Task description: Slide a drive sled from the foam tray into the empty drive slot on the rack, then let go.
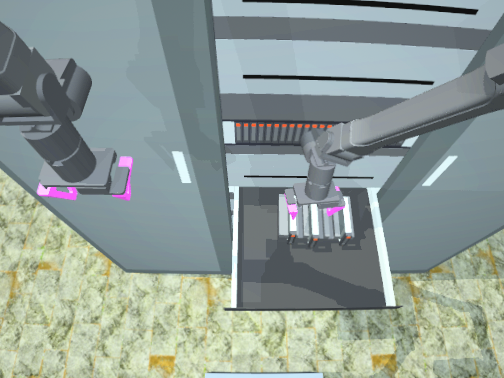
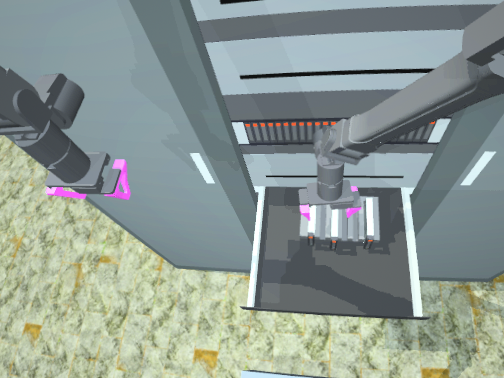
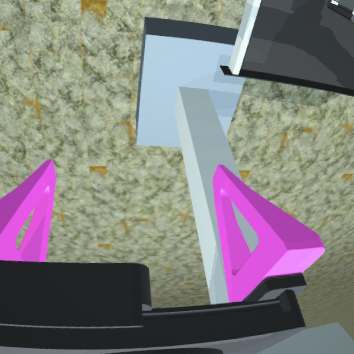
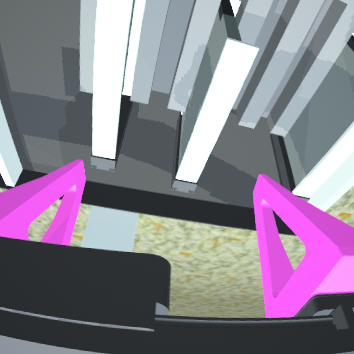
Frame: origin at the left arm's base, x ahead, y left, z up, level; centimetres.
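Where they show: left gripper, between the fingertips: [image 1: 102, 196] [image 2: 106, 196] [image 3: 136, 169]; right gripper, between the fingertips: [image 1: 310, 216] [image 2: 328, 217] [image 4: 170, 175].
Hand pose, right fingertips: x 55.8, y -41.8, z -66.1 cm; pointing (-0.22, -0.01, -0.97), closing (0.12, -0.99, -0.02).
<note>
After its pixels a point has its place.
Three drive sleds, white-topped with orange-marked front ends, stand upright in the grey foam tray [image 1: 283, 216] {z -74.6, x 59.4, y -35.6 cm} [image 4: 88, 50] {z -74.6, x 57.4, y -35.0 cm}: one at the left [image 1: 293, 227] {z -69.2, x 53.8, y -37.6 cm} [image 2: 311, 229] {z -69.2, x 53.6, y -37.5 cm} [image 4: 106, 110] {z -69.1, x 56.9, y -37.6 cm}, one in the middle [image 1: 314, 227] {z -69.1, x 53.8, y -43.3 cm} [image 2: 334, 229] {z -69.2, x 53.7, y -43.4 cm} [image 4: 217, 110] {z -69.1, x 58.3, y -43.7 cm} and one at the right [image 1: 346, 217] {z -69.1, x 56.8, y -52.4 cm} [image 2: 370, 217] {z -69.2, x 57.3, y -52.7 cm}. My right gripper [image 1: 314, 214] {z -66.1, x 55.8, y -41.8 cm} [image 2: 329, 214] {z -66.1, x 55.8, y -41.8 cm} [image 4: 170, 175] {z -66.1, x 55.8, y -41.8 cm} is open above the left and middle sleds, holding nothing. My left gripper [image 1: 92, 194] {z -36.0, x 45.9, y 0.0 cm} [image 2: 95, 195] {z -36.0, x 45.9, y 0.0 cm} [image 3: 136, 169] {z -36.0, x 45.9, y 0.0 cm} is open and empty, far left of the tray. The rack's drive row [image 1: 267, 133] {z -49.5, x 70.0, y -29.8 cm} [image 2: 280, 133] {z -49.8, x 70.0, y -30.2 cm} has orange tabs; my right arm covers part of it, and I cannot make out the empty slot.
The foam tray stands on a pulled-out dark drawer with white side rails [image 1: 234, 250] {z -76.9, x 49.8, y -21.6 cm} [image 2: 256, 250] {z -77.0, x 49.7, y -22.1 cm}. Large grey-green panels [image 1: 125, 75] {z -29.4, x 68.1, y -1.9 cm} flank the rack, and rack fronts with black slits rise above the drawer. A pale blue block [image 3: 160, 90] {z -150.7, x -12.6, y -17.1 cm} and a grey beam [image 3: 200, 150] {z -101.7, x -9.3, y -28.2 cm} show below my left gripper.
</note>
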